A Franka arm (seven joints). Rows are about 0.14 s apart.
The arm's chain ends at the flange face. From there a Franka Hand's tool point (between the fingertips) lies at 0.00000 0.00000 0.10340 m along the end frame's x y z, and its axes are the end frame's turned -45 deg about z.
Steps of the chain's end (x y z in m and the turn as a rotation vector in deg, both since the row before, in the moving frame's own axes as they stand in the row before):
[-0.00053, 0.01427, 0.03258, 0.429, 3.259, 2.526]
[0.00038, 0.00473, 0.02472, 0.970, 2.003, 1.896]
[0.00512, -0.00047, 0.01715, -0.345, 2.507, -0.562]
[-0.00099, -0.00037, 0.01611, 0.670, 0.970, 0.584]
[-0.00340, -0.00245, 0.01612, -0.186, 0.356, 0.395]
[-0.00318, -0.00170, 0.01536, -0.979, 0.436, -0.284]
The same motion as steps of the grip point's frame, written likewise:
[-0.00584, 0.01343, 0.03241, -2.001, 2.608, 2.526]
[0.00069, 0.00499, 0.02464, -0.730, 2.102, 1.896]
[0.00673, 0.00691, 0.01705, -2.017, 1.529, -0.562]
[0.00165, -0.00057, 0.01609, -0.212, 1.160, 0.584]
[-0.00046, -0.00344, 0.01612, -0.383, 0.120, 0.395]
[-0.00173, -0.00164, 0.01534, -1.001, -0.384, -0.284]

